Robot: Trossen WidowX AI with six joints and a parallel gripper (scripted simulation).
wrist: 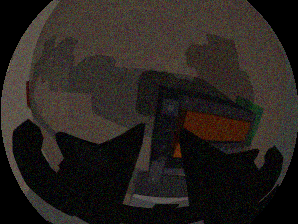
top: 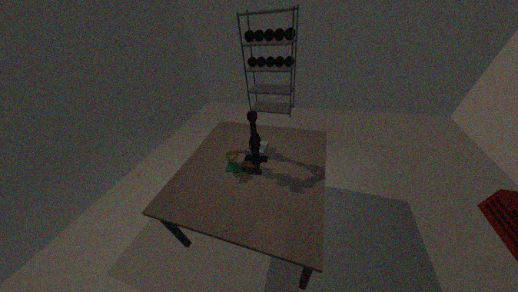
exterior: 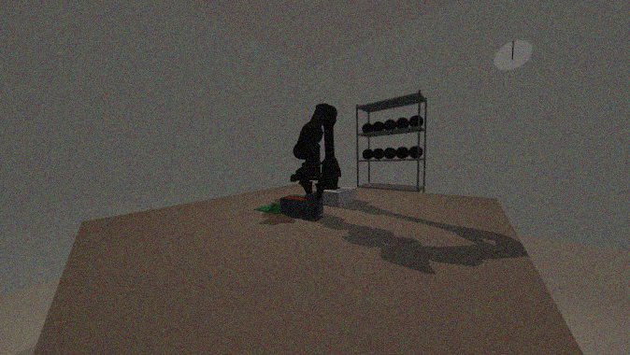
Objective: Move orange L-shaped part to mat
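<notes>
Now: gripper tip 6 cm to the left of the orange part and 1 cm above it. Also, from my gripper tip: green mat: 22 cm to the right, 8 cm below.
</notes>
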